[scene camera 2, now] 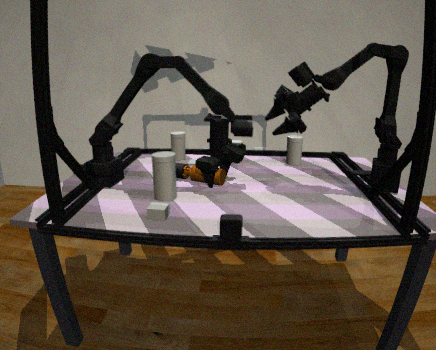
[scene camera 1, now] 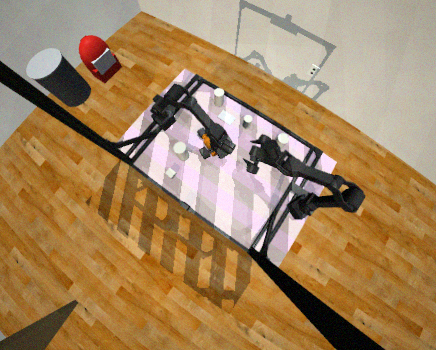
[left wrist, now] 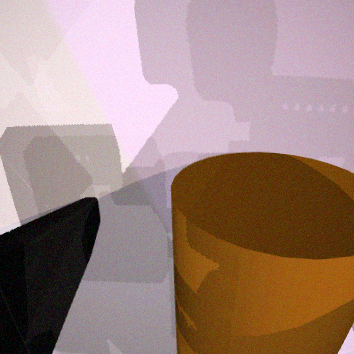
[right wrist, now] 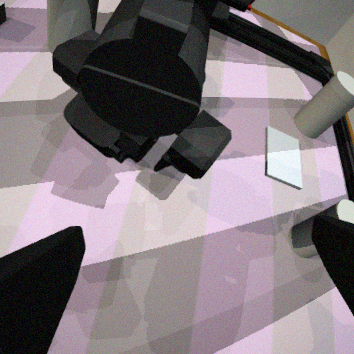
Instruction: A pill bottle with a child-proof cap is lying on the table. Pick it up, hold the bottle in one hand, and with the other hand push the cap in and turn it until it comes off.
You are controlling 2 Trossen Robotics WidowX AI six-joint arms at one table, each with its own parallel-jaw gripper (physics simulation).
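An orange pill bottle lies on its side on the striped table, its dark cap pointing left in scene camera 2. My left gripper is open and lowered around the bottle's body, one finger on each side. One of its fingers shows in the left wrist view, apart from the bottle. My right gripper is open and empty, raised high above the table to the right. In the right wrist view the left arm hides the bottle.
Several grey cylinders stand on the table. A flat white plate and a small pale cube lie there too. A black frame rims the table.
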